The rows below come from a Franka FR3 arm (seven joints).
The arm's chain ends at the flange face. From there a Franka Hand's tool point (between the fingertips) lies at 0.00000 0.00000 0.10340 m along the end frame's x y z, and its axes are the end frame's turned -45 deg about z.
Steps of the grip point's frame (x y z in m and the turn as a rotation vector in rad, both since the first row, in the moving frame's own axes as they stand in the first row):
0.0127, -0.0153, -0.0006, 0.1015, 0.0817, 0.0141
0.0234, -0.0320, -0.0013, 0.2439, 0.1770, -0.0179
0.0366, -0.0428, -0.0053, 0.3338, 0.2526, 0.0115
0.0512, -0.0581, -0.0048, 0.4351, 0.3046, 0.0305
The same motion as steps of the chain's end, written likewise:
-0.0005, -0.0064, 0.0003, 0.1295, -0.0140, 0.0141
-0.0010, -0.0089, 0.0034, 0.2976, -0.0473, -0.0179
0.0011, -0.0145, 0.0036, 0.4146, -0.0574, 0.0115
0.0034, -0.0256, 0.0094, 0.5230, -0.0923, 0.0305

